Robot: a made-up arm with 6 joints.
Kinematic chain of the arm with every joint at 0, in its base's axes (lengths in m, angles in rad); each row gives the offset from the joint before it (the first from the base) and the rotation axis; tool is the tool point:
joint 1: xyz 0 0 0.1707 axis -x
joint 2: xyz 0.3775 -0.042 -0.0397 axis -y
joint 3: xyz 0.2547 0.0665 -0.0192 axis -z
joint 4: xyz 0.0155 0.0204 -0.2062 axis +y
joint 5: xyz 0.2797 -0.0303 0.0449 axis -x
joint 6: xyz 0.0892 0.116 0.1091 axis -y
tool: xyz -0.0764 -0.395 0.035
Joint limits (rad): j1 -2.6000..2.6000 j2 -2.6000..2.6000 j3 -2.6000..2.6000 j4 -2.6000..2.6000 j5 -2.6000..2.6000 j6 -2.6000..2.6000
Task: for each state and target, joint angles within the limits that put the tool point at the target. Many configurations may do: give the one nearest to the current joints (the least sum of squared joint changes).
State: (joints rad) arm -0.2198 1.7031 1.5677 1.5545 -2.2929 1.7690
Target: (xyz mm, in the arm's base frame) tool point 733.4 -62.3 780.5
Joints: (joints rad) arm -0.3498 1.9821 1.6383 1.5364 -2.3900 1.7583
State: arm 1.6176 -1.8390 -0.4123 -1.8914 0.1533 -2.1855
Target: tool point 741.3 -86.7 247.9
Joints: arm 1.5440 -1.2221 -0.2375 -1.1177 0.8488 -2.1780
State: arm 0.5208 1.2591 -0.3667 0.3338 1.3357 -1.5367
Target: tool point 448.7 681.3 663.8
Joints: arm 0.7094 1.8668 -0.2189 0.8803 1.1974 -1.8591
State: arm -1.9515 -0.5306 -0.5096 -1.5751 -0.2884 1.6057
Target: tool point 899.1 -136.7 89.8
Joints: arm -1.7366 0.1524 -0.8130 -1.4075 -0.5154 1.7449
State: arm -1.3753 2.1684 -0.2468 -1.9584 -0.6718 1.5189
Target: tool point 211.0 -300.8 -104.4
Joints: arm -1.7935 1.7349 -0.2703 -1.5796 -0.6023 1.4452
